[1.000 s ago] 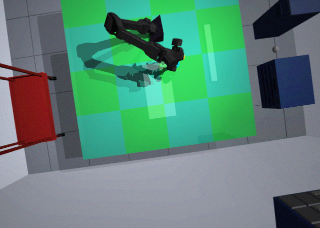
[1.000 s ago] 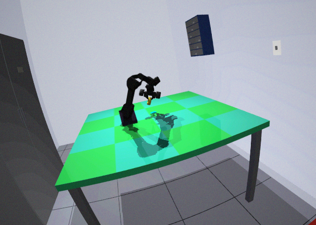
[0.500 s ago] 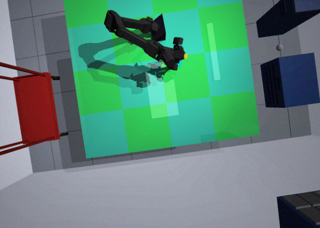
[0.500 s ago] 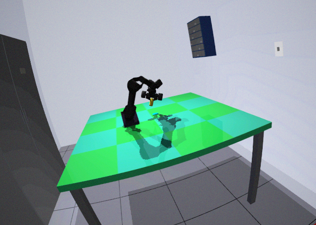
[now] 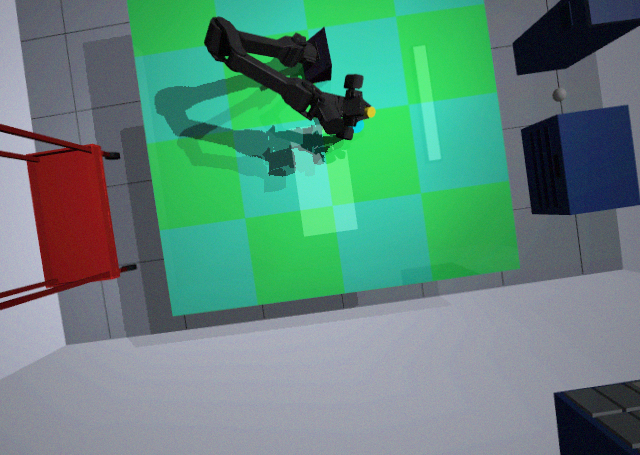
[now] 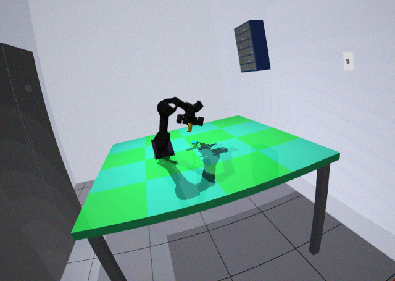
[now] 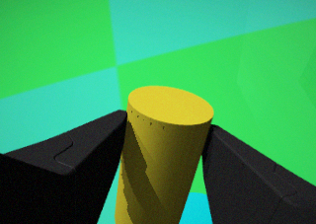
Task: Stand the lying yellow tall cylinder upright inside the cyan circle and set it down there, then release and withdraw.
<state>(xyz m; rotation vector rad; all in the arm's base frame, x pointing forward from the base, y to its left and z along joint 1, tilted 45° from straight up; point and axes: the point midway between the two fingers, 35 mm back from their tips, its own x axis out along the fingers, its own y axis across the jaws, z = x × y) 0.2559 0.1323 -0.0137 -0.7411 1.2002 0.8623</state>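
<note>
The cyan circle lies 3 cm to the right of my gripper tip and 13 cm below it. Round my gripper tip: yellow tall cylinder 1 cm behind, 1 cm to the right, 2 cm below.
</note>
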